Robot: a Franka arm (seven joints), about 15 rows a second.
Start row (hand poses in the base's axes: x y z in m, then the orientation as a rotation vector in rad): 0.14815, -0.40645, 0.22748, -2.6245, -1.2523, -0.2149
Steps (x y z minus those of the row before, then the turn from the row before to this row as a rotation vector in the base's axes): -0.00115, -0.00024, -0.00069, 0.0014, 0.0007, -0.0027; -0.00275, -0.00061, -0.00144, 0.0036, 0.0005, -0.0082; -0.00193, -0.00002, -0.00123, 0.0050, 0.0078, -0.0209; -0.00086, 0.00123, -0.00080, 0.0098, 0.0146, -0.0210; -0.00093, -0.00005, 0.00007, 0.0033, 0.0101, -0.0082; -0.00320, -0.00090, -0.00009, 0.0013, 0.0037, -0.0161; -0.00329, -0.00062, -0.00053, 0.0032, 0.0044, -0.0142
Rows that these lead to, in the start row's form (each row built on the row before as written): 0.14700, -0.40669, 0.22679, -2.6250, -1.2480, -0.2152; 0.14425, -0.40730, 0.22535, -2.6274, -1.2357, -0.2180; 0.14232, -0.40732, 0.22412, -2.6355, -1.2042, -0.2140; 0.14146, -0.40609, 0.22332, -2.6377, -1.1684, -0.2035; 0.14053, -0.40614, 0.22339, -2.6380, -1.1533, -0.1932; 0.13733, -0.40704, 0.22330, -2.6461, -1.1307, -0.1920; 0.13404, -0.40766, 0.22277, -2.6511, -1.1096, -0.1904
